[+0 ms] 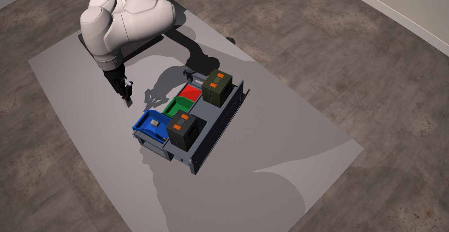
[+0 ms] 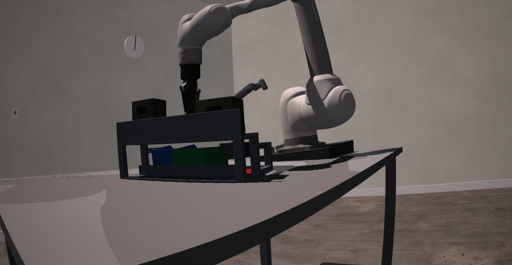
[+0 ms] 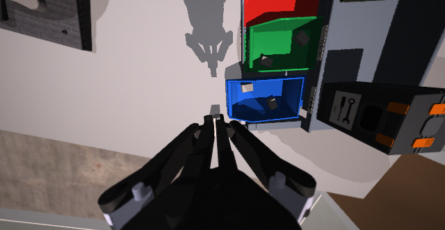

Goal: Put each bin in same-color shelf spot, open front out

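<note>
The blue bin lies 11 cm ahead of my hand, 3 cm to the left of it and 11 cm below it. Also, from my hand: olive case: 20 cm ahead, 29 cm to the left, 1 cm below; black case: 26 cm ahead, 7 cm to the left; green bin: 14 cm ahead, 16 cm to the left, 12 cm below.
</note>
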